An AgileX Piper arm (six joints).
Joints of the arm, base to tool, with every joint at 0 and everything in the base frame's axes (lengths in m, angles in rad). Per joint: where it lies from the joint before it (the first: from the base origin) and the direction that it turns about. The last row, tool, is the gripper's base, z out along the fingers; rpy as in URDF.
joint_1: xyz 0 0 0.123 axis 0 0 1
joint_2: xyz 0 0 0 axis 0 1 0
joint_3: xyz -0.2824 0 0.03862 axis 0 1 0
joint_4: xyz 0.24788 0 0.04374 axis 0.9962 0 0.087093
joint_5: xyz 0 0 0 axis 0 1 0
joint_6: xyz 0.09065 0 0.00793 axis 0.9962 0 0.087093
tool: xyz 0 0 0 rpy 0 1.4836 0
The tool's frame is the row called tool.
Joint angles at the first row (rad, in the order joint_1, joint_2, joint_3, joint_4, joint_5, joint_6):
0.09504 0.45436 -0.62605 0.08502 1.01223 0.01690
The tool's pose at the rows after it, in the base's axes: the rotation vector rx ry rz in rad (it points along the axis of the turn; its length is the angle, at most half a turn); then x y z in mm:
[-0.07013, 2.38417, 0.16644, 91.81, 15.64, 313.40]
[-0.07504, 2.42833, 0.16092, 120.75, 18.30, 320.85]
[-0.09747, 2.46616, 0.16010, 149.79, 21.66, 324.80]
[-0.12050, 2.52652, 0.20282, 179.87, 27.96, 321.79]
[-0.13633, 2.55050, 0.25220, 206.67, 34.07, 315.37]
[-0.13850, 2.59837, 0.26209, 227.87, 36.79, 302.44]
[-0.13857, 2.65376, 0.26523, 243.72, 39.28, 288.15]
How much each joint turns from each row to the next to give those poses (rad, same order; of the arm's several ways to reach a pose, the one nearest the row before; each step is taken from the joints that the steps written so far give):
0.00005 0.13931 -0.05905 0.00509 -0.02077 0.00007
-0.00011 0.13734 -0.06740 0.00041 -0.02542 -0.00751
0.00002 0.12855 -0.06546 0.00954 -0.02350 -0.02394
0.00007 0.13436 -0.06036 0.04764 -0.00932 -0.03646
-0.00001 0.11000 -0.04122 0.05508 -0.03802 -0.04076
-0.00004 0.09483 -0.02219 0.01419 -0.02263 -0.01460
0.00367 0.07969 -0.01448 0.00290 -0.00973 -0.00240

